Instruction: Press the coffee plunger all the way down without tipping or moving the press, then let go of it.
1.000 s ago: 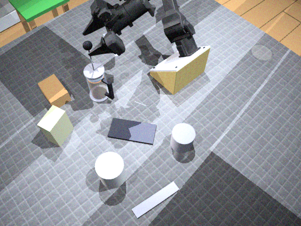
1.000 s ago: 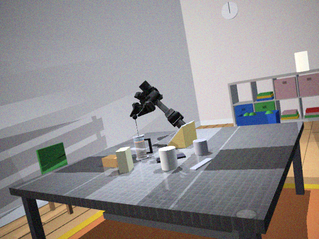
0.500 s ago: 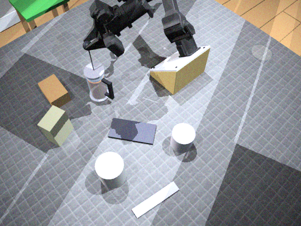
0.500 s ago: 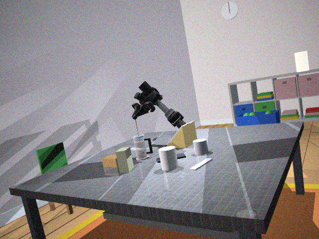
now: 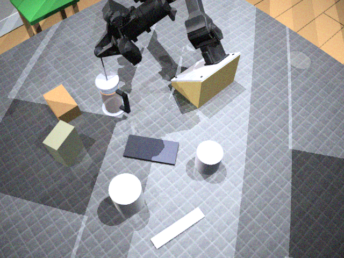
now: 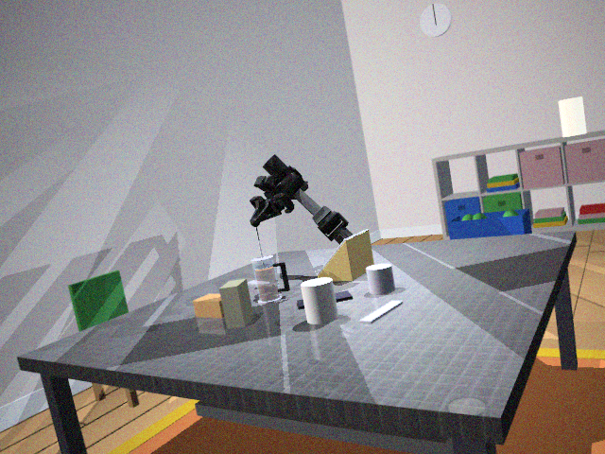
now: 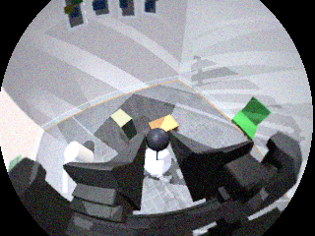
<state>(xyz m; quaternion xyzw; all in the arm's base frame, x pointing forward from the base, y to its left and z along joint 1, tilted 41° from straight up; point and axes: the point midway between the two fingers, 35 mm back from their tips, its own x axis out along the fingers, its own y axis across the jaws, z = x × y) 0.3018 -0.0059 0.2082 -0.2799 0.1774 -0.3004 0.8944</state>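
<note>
Right now my gripper tip is 10 mm past the coffee press, 20 mm to the right of it and 120 mm above it. Round my gripper tip: pale green block 190 mm ahead, 40 mm to the left, 190 mm below; then dark flat plate 10 mm ahead, 200 mm to the left, 240 mm below.
</note>
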